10 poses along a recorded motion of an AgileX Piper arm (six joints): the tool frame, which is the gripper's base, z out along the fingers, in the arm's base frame.
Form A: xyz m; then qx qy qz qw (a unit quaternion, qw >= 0).
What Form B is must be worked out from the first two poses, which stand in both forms.
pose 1, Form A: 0.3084 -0.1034 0.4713 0.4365 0.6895 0.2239 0.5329
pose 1, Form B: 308.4 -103.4 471.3 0.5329 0.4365 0.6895 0.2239
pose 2, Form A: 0.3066 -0.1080 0.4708 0.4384 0.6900 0.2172 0.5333
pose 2, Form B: 306.6 -108.0 470.8 0.5333 0.4384 0.6900 0.2172
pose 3, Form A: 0.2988 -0.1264 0.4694 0.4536 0.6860 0.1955 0.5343
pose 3, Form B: 298.8 -126.4 469.4 0.5343 0.4536 0.6860 0.1955
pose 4, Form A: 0.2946 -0.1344 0.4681 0.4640 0.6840 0.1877 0.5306
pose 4, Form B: 294.6 -134.4 468.1 0.5306 0.4640 0.6840 0.1877
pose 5, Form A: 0.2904 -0.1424 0.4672 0.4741 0.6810 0.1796 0.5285
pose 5, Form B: 290.4 -142.4 467.2 0.5285 0.4741 0.6810 0.1796
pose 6, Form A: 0.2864 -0.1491 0.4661 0.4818 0.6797 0.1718 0.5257
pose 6, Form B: 286.4 -149.1 466.1 0.5257 0.4818 0.6797 0.1718
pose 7, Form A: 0.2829 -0.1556 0.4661 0.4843 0.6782 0.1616 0.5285
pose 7, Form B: 282.9 -155.6 466.1 0.5285 0.4843 0.6782 0.1616
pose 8, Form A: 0.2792 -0.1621 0.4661 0.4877 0.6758 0.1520 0.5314
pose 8, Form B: 279.2 -162.1 466.1 0.5314 0.4877 0.6758 0.1520
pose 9, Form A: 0.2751 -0.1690 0.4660 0.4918 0.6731 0.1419 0.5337
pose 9, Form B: 275.1 -169.0 466.0 0.5337 0.4918 0.6731 0.1419
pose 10, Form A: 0.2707 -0.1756 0.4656 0.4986 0.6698 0.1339 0.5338
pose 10, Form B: 270.7 -175.6 465.6 0.5338 0.4986 0.6698 0.1339
